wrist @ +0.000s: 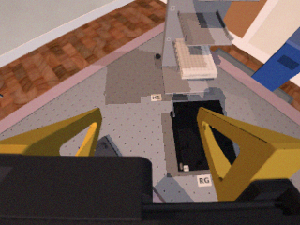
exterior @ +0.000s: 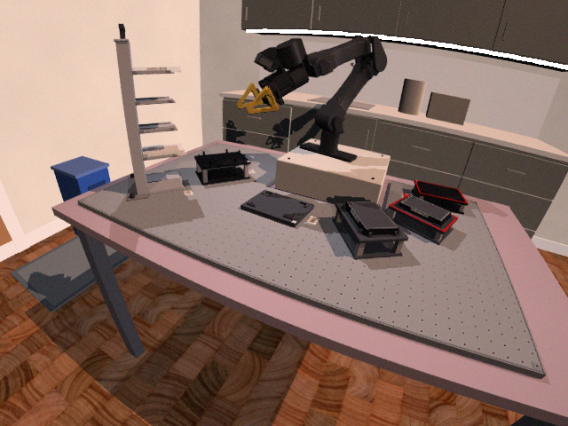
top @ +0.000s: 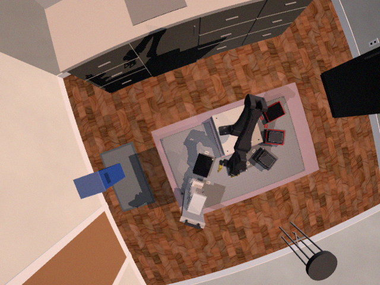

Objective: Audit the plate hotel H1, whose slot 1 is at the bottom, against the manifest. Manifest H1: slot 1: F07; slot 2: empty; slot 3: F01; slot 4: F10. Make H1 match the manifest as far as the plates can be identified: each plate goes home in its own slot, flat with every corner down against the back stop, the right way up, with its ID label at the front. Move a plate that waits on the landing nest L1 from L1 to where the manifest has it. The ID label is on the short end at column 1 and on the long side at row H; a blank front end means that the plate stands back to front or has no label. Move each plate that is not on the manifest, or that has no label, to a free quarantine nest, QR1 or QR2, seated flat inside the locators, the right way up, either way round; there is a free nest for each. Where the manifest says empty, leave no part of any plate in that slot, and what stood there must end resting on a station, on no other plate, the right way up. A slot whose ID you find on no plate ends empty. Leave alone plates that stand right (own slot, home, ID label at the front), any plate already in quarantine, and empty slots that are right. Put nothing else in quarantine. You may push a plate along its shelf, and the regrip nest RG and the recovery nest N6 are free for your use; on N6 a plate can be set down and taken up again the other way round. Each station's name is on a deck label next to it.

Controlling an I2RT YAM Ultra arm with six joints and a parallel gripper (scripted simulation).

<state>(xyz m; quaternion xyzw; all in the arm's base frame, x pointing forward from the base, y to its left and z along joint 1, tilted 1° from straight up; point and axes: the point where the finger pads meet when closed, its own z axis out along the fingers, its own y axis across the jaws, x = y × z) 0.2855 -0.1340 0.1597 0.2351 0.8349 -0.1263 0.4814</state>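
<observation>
The tag reading 4 lies 220 mm ahead of my hand, 190 mm to the right of it and 100 mm above it. From my hand the other things lie so: L1 deck label 320 mm to the left, 250 mm below, 70 mm behind; then H1 deck label 250 mm below, 130 mm ahead, 100 mm to the right; then N6 label 260 mm to the left, 250 mm below, 20 mm ahead.
</observation>
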